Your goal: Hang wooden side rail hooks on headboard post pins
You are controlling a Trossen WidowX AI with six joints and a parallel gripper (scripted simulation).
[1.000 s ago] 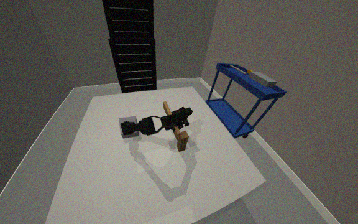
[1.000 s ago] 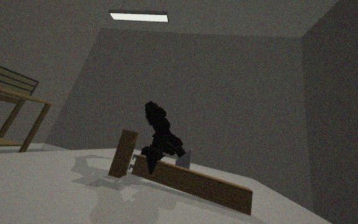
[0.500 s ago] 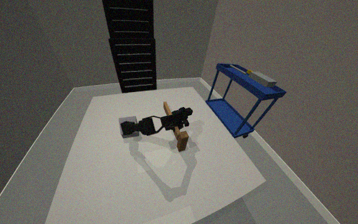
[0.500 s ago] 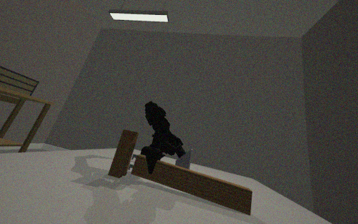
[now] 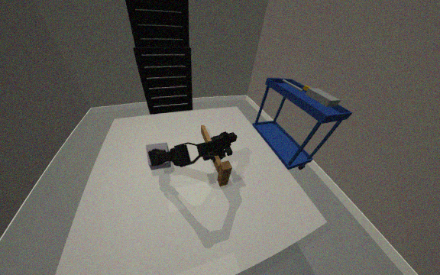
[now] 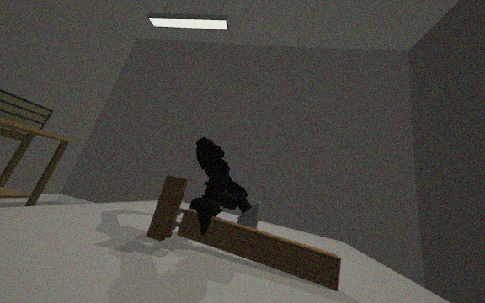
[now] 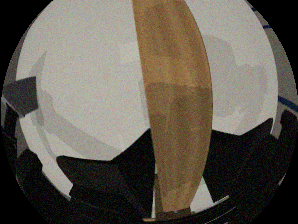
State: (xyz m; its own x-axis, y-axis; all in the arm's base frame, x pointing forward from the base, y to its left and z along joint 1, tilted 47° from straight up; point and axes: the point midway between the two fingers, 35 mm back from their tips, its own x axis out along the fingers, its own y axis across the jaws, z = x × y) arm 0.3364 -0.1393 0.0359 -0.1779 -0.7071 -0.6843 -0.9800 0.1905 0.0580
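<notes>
Right now my gripper tip is 1 cm past the headboard post, 13 cm to the left of it and 4 cm below it.
</notes>
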